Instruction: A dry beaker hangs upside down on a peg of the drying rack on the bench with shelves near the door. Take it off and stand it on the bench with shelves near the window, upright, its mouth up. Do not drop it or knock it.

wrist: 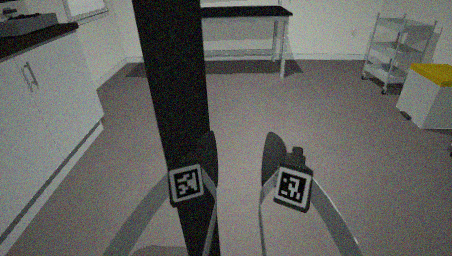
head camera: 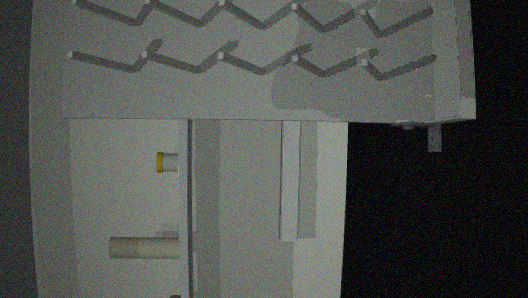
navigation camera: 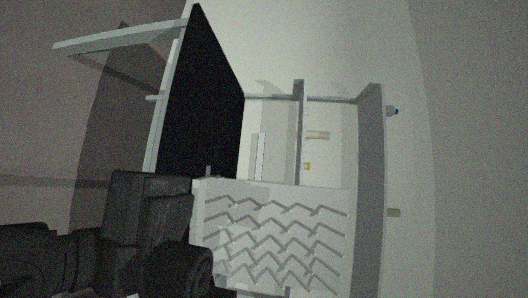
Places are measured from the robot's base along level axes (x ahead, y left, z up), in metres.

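Where they show: gripper, fingertip midpoint: [wrist: 240, 150].
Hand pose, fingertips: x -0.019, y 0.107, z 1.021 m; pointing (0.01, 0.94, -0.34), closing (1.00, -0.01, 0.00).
After its pixels a point has its place.
The drying rack [head camera: 165, 100] @(x 0.006, y -0.708, z 1.382 m) [navigation camera: 300, 192] @(x 0.006, y -0.708, z 1.342 m) is a pale board with rows of pegs on the bench with shelves near the door [head camera: 425, 225] @(x 0.223, y -0.720, z 0.914 m) [navigation camera: 200, 105] @(x 0.315, y -0.556, z 0.914 m). A translucent grey shape [navigation camera: 220, 281] @(x -0.355, y -0.620, z 1.063 m), seemingly the beaker, shows at the rack's lower left corner in the navigation view, partly behind the dark wrist. The beaker cannot be made out in the head view. My gripper [wrist: 240, 150] @(x -0.019, y 0.107, z 1.021 m) is open, its two fingertips apart with nothing between them. In the navigation view the dark wrist stands in front of the rack's lower left; the fingertips cannot be made out there.
A yellow-capped jar [head camera: 169, 162] @(x 0.147, y -1.025, z 1.401 m) [navigation camera: 307, 166] @(x 0.146, y -1.025, z 1.416 m), a tan cylinder [head camera: 145, 247] @(x 0.348, y -1.002, z 1.460 m) [navigation camera: 317, 135] @(x 0.348, y -1.002, z 1.467 m) and a shelf board [navigation camera: 370, 175] @(x 0.118, y -1.012, z 1.809 m) are beside the rack. The wrist view shows my dark mast [wrist: 175, 75] @(x -0.064, y 0.116, z 1.079 m), a cabinet [wrist: 45, 110] @(x -1.192, y 1.082, z 0.508 m), a far bench [wrist: 245, 11] @(x 0.017, y 2.956, z 0.762 m), a cart [wrist: 392, 21] @(x 1.666, y 2.808, z 0.693 m) and a yellow-lidded bin [wrist: 425, 102] @(x 1.544, y 1.752, z 0.222 m).
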